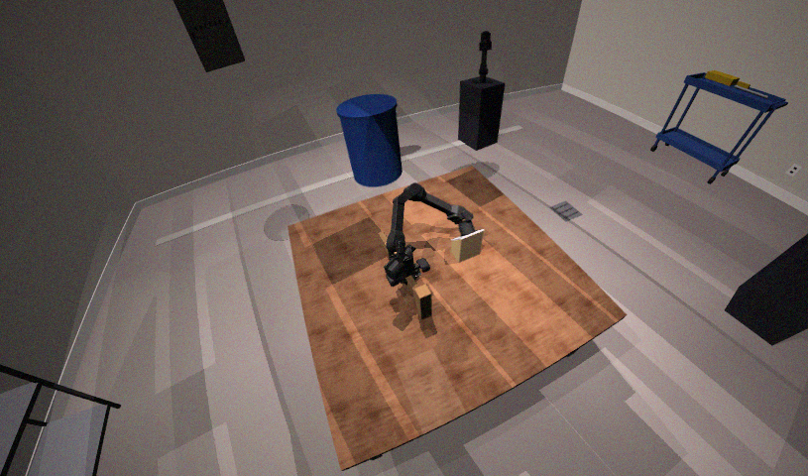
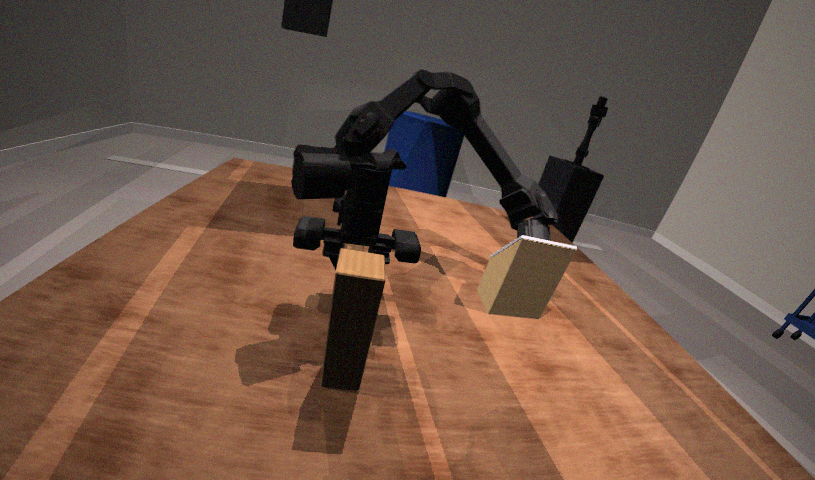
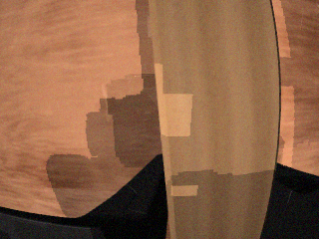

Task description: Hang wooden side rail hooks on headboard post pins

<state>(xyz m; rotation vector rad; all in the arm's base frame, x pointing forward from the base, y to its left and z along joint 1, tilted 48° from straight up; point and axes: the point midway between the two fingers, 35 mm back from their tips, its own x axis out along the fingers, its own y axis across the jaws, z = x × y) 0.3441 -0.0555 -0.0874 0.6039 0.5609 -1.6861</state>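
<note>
My gripper tip is now 140 mm to the right of the wooden headboard post, 40 mm below it and 20 mm short of it.
</note>
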